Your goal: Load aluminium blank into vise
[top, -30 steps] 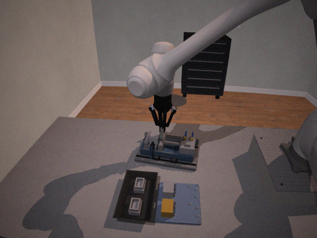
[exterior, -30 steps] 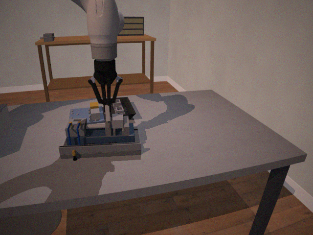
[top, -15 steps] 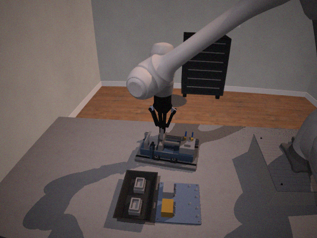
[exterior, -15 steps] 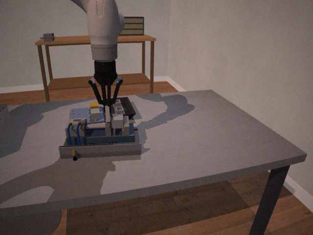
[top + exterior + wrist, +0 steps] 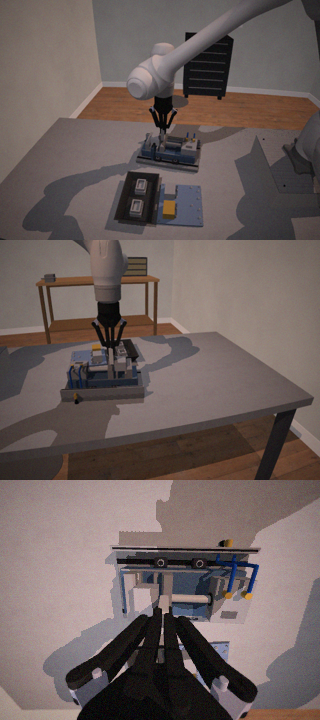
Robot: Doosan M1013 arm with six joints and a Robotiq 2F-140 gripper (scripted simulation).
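Right now my hand is 30 mm past the blue vise and 100 mm above it. Also, from my hand: brass blank: 60 mm behind, 330 mm to the left, 110 mm below; then aluminium blank: 60 mm behind, 240 mm to the left, 110 mm below; then infeed plate: 100 mm behind, 290 mm to the left, 130 mm below.
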